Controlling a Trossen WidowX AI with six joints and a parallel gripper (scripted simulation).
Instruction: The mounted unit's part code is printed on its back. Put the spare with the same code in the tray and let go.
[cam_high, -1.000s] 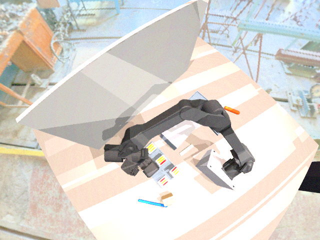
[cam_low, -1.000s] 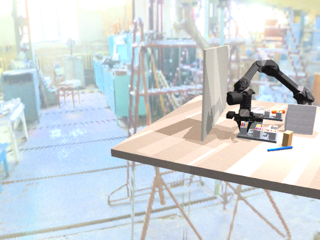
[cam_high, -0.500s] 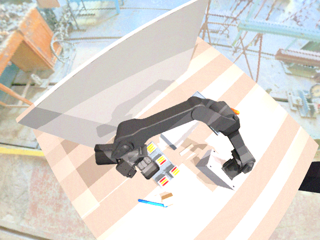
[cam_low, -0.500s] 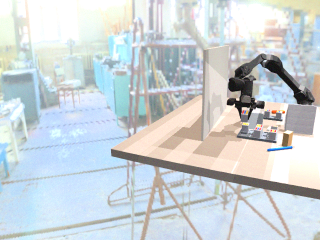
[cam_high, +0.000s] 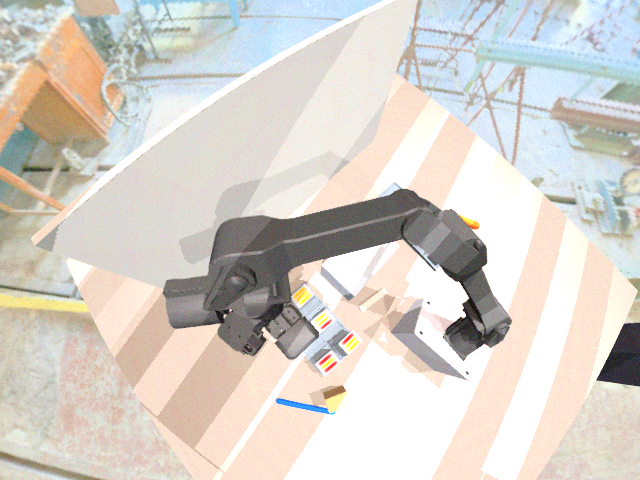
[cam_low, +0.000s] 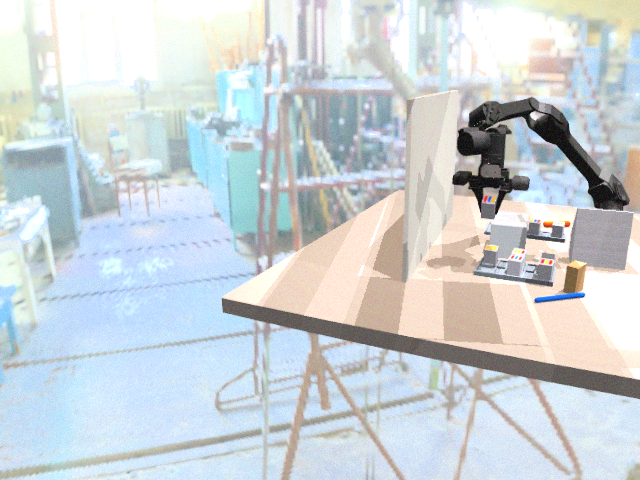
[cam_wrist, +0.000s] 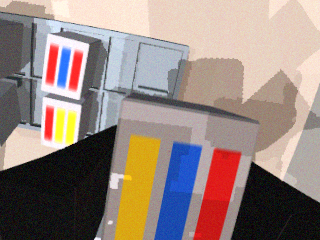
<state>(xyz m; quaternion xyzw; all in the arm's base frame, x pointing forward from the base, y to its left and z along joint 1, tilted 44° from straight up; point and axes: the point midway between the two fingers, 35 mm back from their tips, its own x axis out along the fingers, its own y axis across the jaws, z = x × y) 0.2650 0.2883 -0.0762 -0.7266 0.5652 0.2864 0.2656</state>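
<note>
The flat tray is 420 mm to the right of my gripper tip, 160 mm below it and 60 mm ahead of it. Also, from my gripper tip: mounted unit (210 mm to the right, 110 mm below, 10 mm behind); then block (230 mm behind, 130 mm below, 10 mm to the left); then blue pen (210 mm behind, 160 mm below, 80 mm to the left).
</note>
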